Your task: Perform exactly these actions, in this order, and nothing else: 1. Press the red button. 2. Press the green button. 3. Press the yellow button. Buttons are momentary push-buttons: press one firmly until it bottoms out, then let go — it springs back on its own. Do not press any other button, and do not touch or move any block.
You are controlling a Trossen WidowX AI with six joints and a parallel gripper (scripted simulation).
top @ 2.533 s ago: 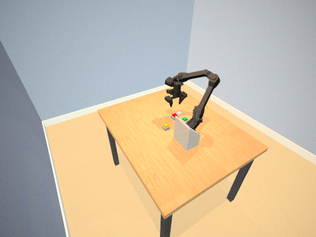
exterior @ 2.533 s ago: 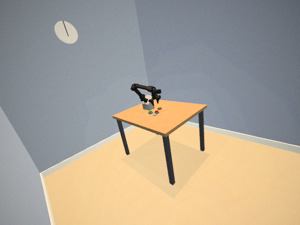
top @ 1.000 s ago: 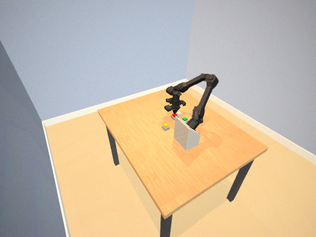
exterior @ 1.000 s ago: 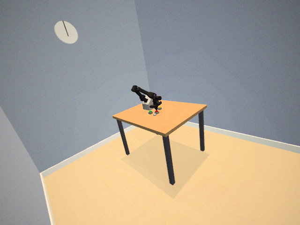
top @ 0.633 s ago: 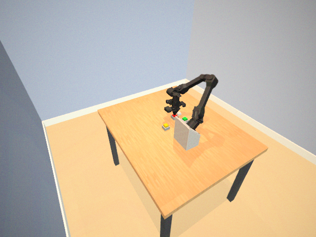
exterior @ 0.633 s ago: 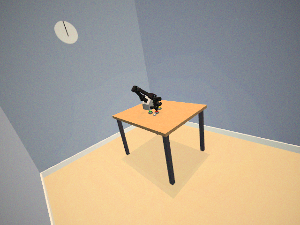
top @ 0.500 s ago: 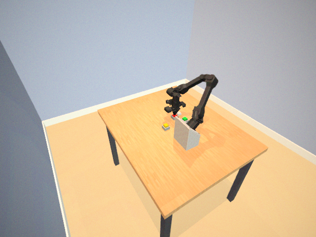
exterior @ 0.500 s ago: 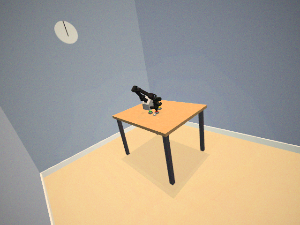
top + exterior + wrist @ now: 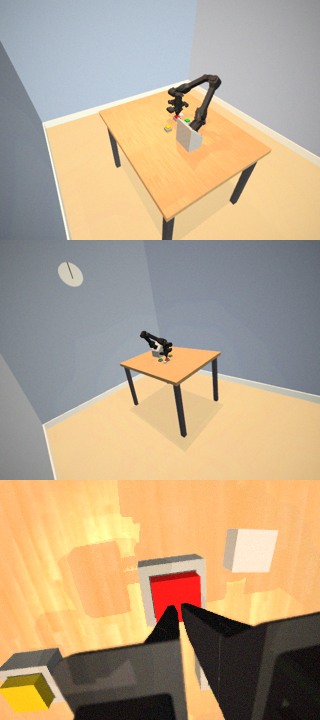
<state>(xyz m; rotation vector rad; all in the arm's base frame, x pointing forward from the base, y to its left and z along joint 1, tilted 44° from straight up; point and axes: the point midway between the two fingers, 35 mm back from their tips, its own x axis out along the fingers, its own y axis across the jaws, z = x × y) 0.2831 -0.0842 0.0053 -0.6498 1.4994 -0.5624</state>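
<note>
My gripper tip is 1 cm above the red button. Round my gripper tip: yellow button 8 cm behind, 14 cm to the left, 1 cm below; green button 8 cm behind, 5 cm to the right, 1 cm below; small white block 3 cm ahead, 7 cm to the right, 4 cm below.
</note>
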